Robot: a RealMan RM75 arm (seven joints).
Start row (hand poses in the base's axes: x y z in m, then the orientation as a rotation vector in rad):
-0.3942, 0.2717, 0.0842, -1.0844, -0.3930, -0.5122
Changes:
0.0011, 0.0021, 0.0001, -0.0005, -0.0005, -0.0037
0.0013, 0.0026, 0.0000, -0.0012, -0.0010, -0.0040
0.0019, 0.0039, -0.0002, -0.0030, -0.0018, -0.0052
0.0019, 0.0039, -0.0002, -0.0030, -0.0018, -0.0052
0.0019, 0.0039, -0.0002, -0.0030, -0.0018, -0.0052
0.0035, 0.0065, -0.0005, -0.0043, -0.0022, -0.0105
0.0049, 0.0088, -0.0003, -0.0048, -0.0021, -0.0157
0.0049, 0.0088, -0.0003, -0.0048, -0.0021, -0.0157
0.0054, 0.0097, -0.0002, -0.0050, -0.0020, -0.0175
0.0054, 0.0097, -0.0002, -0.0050, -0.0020, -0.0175
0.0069, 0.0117, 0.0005, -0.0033, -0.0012, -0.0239
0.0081, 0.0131, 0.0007, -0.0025, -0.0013, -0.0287
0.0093, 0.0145, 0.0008, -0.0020, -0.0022, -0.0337
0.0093, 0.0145, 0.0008, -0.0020, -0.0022, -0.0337
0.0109, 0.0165, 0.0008, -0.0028, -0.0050, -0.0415
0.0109, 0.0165, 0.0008, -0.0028, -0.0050, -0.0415
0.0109, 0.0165, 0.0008, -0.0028, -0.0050, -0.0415
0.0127, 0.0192, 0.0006, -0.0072, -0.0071, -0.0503
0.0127, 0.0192, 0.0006, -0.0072, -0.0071, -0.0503
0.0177, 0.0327, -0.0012, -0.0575, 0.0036, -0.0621
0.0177, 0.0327, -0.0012, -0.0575, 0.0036, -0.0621
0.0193, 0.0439, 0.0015, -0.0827, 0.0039, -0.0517
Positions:
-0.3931, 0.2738, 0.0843, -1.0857, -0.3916, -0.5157
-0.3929, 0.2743, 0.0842, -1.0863, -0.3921, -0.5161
-0.3923, 0.2756, 0.0840, -1.0882, -0.3927, -0.5174
-0.3923, 0.2756, 0.0840, -1.0882, -0.3927, -0.5174
-0.3923, 0.2756, 0.0840, -1.0882, -0.3927, -0.5174
-0.3907, 0.2782, 0.0837, -1.0906, -0.3907, -0.5221
-0.3893, 0.2805, 0.0839, -1.0924, -0.3880, -0.5266
-0.3893, 0.2805, 0.0839, -1.0924, -0.3880, -0.5266
-0.3888, 0.2814, 0.0840, -1.0930, -0.3870, -0.5281
-0.3888, 0.2814, 0.0840, -1.0930, -0.3870, -0.5281
-0.3873, 0.2834, 0.0847, -1.0931, -0.3824, -0.5336
-0.3861, 0.2848, 0.0849, -1.0935, -0.3798, -0.5380
-0.3849, 0.2862, 0.0850, -1.0940, -0.3778, -0.5430
-0.3849, 0.2862, 0.0850, -1.0940, -0.3778, -0.5430
-0.3833, 0.2882, 0.0850, -1.0960, -0.3763, -0.5514
-0.3833, 0.2882, 0.0850, -1.0960, -0.3763, -0.5514
-0.3833, 0.2882, 0.0850, -1.0960, -0.3763, -0.5514
-0.3815, 0.2909, 0.0848, -1.1019, -0.3748, -0.5597
-0.3815, 0.2909, 0.0848, -1.1019, -0.3748, -0.5597
-0.3765, 0.3044, 0.0830, -1.1557, -0.3737, -0.5567
-0.3765, 0.3044, 0.0830, -1.1557, -0.3737, -0.5567
-0.3749, 0.3156, 0.0857, -1.1776, -0.3862, -0.5434

